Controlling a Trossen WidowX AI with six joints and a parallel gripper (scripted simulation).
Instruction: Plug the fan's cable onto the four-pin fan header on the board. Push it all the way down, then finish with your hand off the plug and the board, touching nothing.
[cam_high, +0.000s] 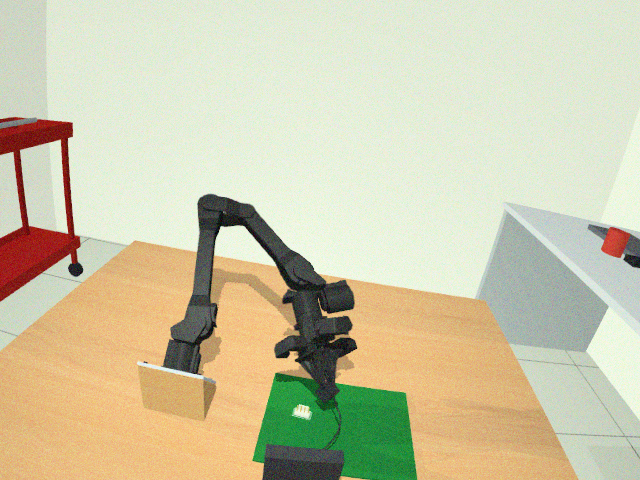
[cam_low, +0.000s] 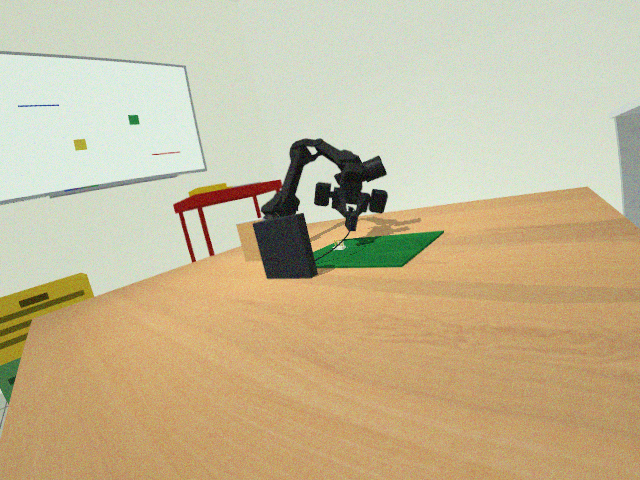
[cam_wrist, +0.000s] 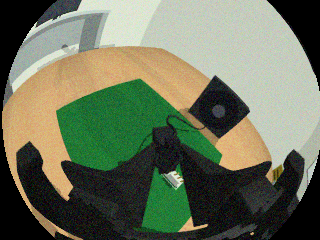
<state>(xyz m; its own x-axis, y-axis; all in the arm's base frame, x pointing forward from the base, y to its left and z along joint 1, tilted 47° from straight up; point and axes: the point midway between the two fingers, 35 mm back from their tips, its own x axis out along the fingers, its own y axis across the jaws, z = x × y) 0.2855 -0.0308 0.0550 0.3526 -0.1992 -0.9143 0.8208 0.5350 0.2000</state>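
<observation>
My gripper tip is now 4 cm past the white four-pin header, 1 cm to the left of it and 8 cm above it. From my gripper tip the other things lie so: fan 5 cm behind, 19 cm to the right, 2 cm below; then green board 3 cm ahead, 3 cm to the right, 9 cm below; then dark plug 1 cm below.
</observation>
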